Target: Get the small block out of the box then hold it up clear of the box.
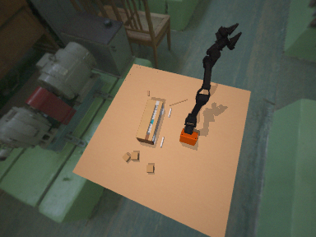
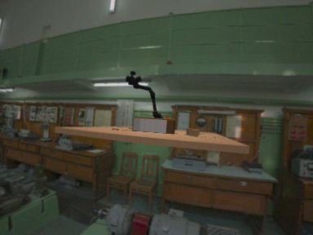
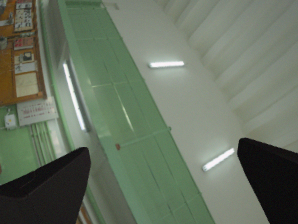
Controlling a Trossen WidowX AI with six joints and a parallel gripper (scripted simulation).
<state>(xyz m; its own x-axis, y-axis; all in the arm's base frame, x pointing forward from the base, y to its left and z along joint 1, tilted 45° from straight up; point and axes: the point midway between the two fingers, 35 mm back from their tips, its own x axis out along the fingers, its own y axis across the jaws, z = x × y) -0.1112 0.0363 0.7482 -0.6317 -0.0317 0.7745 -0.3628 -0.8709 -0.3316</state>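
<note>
The tan box is 40 cm ahead of my gripper tip, 52 cm to the left of it and 64 cm below it. Also, from my gripper tip: teal block (41 cm ahead, 54 cm to the left, 61 cm below).
</note>
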